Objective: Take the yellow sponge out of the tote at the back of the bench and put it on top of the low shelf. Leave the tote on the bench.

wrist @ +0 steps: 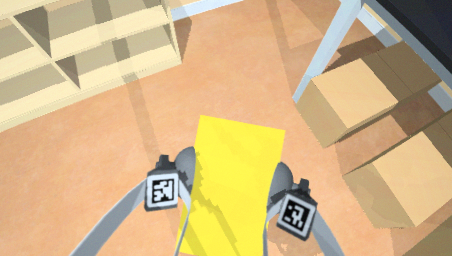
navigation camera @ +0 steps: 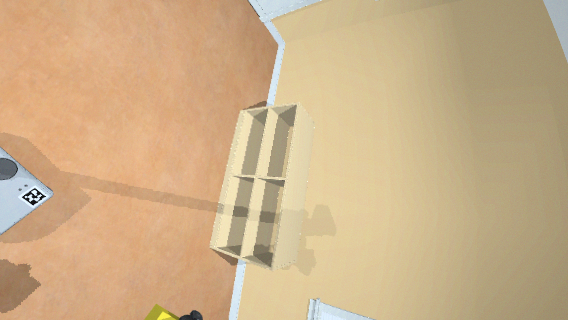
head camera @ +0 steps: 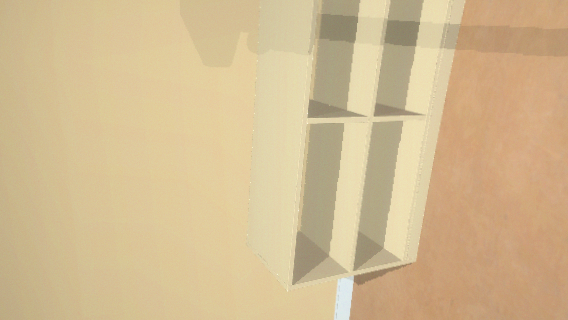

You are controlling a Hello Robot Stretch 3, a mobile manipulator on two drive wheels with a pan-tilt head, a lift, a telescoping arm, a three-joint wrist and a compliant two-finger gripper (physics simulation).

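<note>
My gripper is shut on the yellow sponge, its fingers against two opposite sides. In the navigation camera view the sponge is cut off at the bottom edge. The low shelf is pale wood with four open compartments and stands against the wall. In the wrist view it is at the upper left, apart from the sponge. No object shows on the visible part of its top. A dark corner of the bench shows at the upper right of the wrist view. The tote does not show.
In the wrist view a white bench leg stands beside a cardboard box, with another cardboard box at the lower right. The robot's base shows at the left of the navigation camera view. Arm and gripper shadows cross the shelf and wall.
</note>
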